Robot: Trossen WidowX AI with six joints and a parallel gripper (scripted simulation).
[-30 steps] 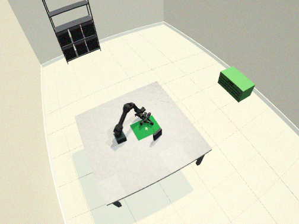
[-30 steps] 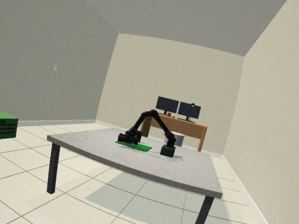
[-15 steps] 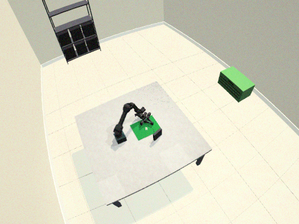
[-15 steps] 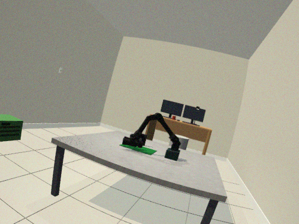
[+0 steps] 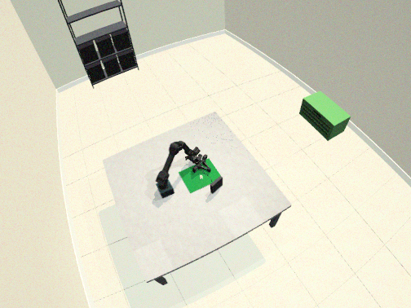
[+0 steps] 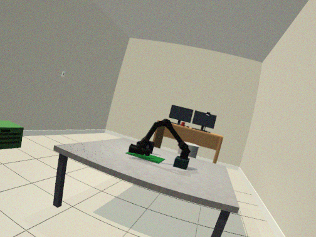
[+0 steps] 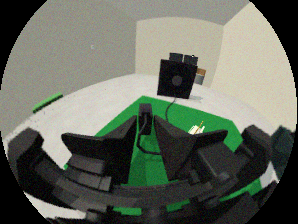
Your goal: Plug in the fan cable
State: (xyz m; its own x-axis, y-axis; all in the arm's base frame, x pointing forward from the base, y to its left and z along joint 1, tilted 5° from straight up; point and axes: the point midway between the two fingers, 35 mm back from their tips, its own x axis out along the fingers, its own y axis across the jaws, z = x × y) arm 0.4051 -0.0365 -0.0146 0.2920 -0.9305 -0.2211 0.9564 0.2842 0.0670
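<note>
The black plug is 1 cm to the right of my gripper tip and 1 cm below it. The rest, counted from my gripper tip: black fan 17 cm to the right, 6 cm behind, 3 cm above; white header 9 cm behind, 3 cm below, 1 cm to the right; green circuit board 8 cm behind, 5 cm below, 1 cm to the left.
</note>
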